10 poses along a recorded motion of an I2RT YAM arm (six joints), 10 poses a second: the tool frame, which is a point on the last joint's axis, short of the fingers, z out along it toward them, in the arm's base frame.
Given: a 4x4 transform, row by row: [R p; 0 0 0 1], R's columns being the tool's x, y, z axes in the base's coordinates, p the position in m. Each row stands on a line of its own.
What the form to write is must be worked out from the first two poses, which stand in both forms.
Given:
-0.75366 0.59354 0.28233 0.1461
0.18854 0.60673 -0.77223 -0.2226
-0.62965 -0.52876 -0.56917 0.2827
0 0 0 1
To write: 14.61 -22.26 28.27 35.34 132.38 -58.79
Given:
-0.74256 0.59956 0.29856 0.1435
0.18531 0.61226 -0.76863 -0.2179
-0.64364 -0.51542 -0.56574 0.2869
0 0 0 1
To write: 14.35 -21.79 28.69 35.35 131.56 -57.84
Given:
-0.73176 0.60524 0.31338 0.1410
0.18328 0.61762 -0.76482 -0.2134
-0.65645 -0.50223 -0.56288 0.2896
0 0 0 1
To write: 14.10 -21.34 28.96 35.42 130.81 -56.91
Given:
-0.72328 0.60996 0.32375 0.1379
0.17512 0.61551 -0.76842 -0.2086
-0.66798 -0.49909 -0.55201 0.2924
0 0 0 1
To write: 13.79 -20.86 29.24 35.26 129.84 -56.93
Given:
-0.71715 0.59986 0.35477 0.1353
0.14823 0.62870 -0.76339 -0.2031
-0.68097 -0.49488 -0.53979 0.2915
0 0 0 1
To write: 13.53 -20.31 29.15 33.41 128.87 -56.19
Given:
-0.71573 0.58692 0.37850 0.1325
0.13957 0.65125 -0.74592 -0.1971
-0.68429 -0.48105 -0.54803 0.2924
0 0 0 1
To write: 13.25 -19.71 29.24 32.18 129.11 -54.35
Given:
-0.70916 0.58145 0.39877 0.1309
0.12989 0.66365 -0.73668 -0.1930
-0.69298 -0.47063 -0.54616 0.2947
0 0 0 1
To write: 13.09 -19.30 29.47 31.36 128.67 -53.22
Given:
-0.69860 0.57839 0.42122 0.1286
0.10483 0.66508 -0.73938 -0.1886
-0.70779 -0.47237 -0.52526 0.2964
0 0 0 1
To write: 12.86 -18.86 29.64 30.09 127.22 -53.36
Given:
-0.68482 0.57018 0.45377 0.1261
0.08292 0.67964 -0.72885 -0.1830
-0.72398 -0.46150 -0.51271 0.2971
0 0 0 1
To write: 12.61 -18.30 29.71 28.61 126.04 -52.15
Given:
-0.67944 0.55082 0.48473 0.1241
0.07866 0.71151 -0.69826 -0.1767
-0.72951 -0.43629 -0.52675 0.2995
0 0 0 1
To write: 12.41 -17.67 29.95 27.28 126.42 -49.16
